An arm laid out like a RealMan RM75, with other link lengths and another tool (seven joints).
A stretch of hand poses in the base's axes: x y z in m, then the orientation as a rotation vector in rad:
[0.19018 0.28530 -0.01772 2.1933 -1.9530 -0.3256]
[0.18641 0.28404 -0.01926 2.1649 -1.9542 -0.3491]
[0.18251 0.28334 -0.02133 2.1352 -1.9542 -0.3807]
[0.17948 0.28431 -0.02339 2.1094 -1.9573 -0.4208]
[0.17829 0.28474 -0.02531 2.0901 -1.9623 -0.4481]
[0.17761 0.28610 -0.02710 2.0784 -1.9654 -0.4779]
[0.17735 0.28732 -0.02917 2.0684 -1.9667 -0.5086]
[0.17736 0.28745 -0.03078 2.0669 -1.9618 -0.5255]
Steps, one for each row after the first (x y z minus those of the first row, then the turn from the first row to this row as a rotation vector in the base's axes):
[-0.00377 -0.00126 -0.00154 -0.0036 0.0246 -0.0129]
[-0.00767 -0.00196 -0.00361 -0.0037 0.0539 -0.0265]
[-0.01070 -0.00099 -0.00567 0.0048 0.0829 -0.0412]
[-0.01189 -0.00056 -0.00759 0.0110 0.1020 -0.0535]
[-0.01257 0.00080 -0.00938 0.0224 0.1188 -0.0622]
[-0.01283 0.00202 -0.01145 0.0348 0.1357 -0.0692]
[-0.01282 0.00215 -0.01306 0.0418 0.1456 -0.0684]

